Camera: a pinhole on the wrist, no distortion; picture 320 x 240 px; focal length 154.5 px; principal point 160.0 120.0 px. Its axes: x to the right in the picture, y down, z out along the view. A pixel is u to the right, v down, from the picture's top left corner.
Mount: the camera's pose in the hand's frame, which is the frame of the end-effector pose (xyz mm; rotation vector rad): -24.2 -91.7 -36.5 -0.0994 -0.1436 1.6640
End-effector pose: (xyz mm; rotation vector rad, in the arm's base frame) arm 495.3 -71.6 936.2 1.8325 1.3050 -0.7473
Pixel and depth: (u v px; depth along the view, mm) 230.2 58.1 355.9
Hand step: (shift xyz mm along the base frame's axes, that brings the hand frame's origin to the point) 69.2 -274.7 -206.5
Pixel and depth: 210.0 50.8 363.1
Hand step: 35.8 -262.4 -240.2
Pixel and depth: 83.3 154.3 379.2
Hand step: -341.5 -284.3 -131.2
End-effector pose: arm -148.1 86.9 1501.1 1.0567 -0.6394 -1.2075
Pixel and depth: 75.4 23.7 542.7
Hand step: -558.8 -411.3 -148.2
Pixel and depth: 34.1 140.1 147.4
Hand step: -197.6 18.7 -147.8
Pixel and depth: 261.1 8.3 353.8
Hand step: -200.6 -252.7 262.3
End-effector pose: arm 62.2 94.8 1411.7 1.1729 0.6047 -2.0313
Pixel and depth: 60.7 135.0 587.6
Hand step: -620.8 0.2 392.2
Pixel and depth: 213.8 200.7 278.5
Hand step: -59.0 -63.2 297.3
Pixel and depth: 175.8 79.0 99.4
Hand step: -94.3 12.7 48.1
